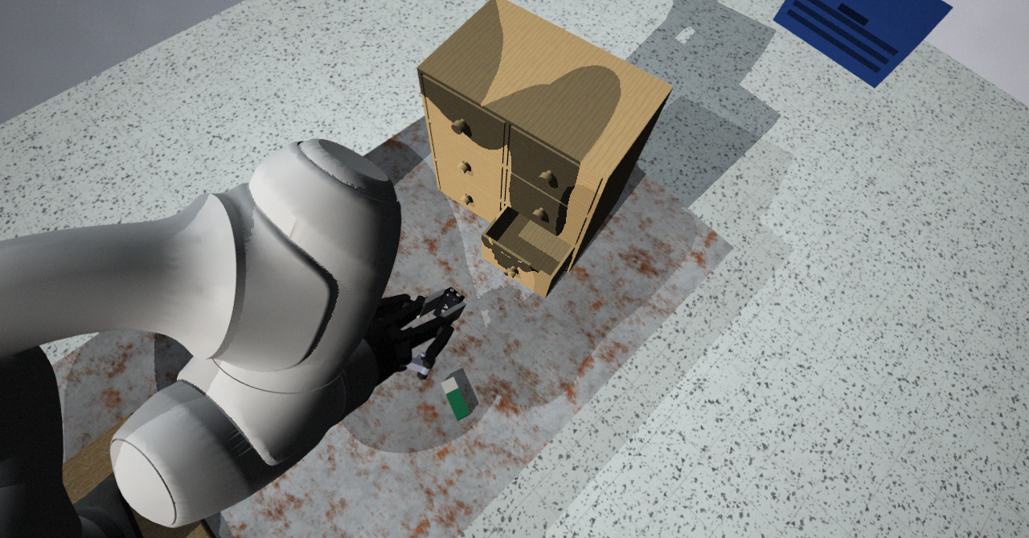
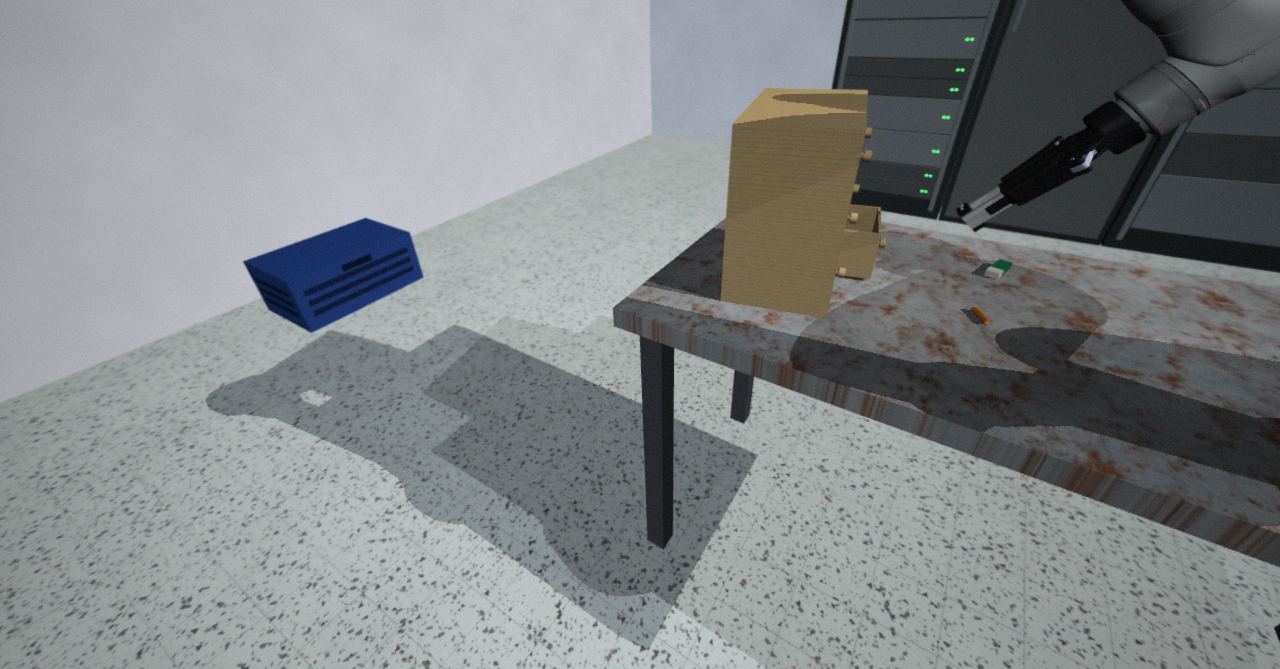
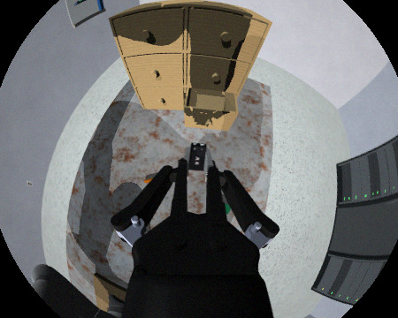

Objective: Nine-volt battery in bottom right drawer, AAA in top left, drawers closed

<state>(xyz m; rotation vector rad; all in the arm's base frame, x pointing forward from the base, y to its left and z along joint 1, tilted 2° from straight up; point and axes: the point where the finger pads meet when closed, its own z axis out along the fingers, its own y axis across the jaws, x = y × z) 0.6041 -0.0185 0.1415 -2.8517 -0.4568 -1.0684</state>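
Now: the black nine-volt battery 20 mm ahead of my hand, 10 mm to the left of it and 10 mm below it. The rest, counted from my hand: green-and-white nine-volt battery 50 mm behind, 90 mm to the right, 150 mm below; orange AAA battery 60 mm behind, 100 mm to the left, 150 mm below.
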